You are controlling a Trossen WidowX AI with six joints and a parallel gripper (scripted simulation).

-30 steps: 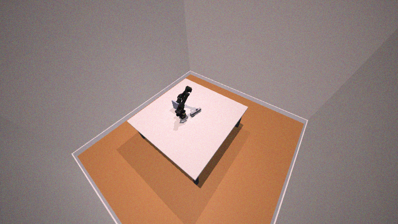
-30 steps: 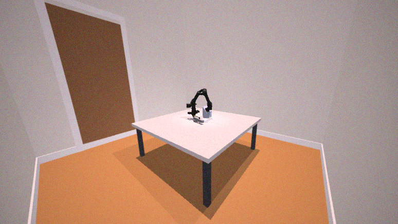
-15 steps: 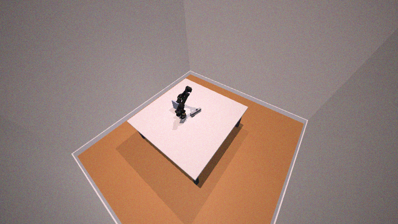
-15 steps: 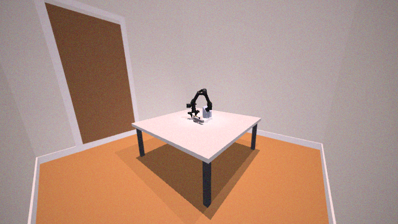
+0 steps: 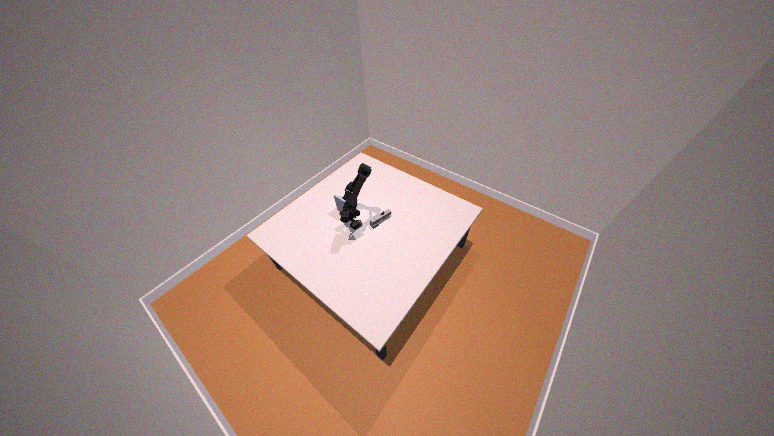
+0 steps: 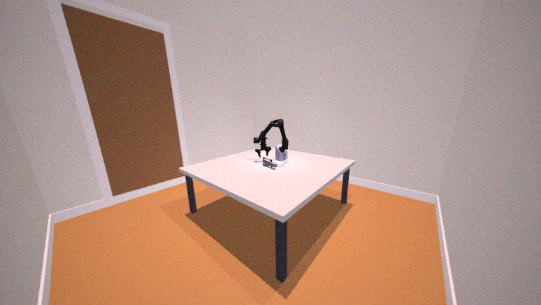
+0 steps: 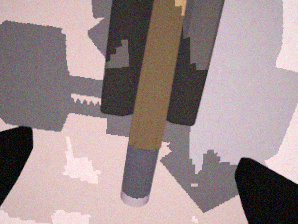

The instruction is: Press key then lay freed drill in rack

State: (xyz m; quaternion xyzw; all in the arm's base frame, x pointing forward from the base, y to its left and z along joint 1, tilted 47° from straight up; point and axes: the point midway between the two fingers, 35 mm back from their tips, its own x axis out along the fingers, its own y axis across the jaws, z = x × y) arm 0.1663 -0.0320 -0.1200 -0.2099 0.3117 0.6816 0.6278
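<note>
My gripper tip is 40 mm to the right of the drill and 10 mm short of it. Also, from my gripper tip: key 230 mm to the left, 100 mm ahead, 10 mm above; dark box 50 mm to the left, 30 mm below, 10 mm ahead.
</note>
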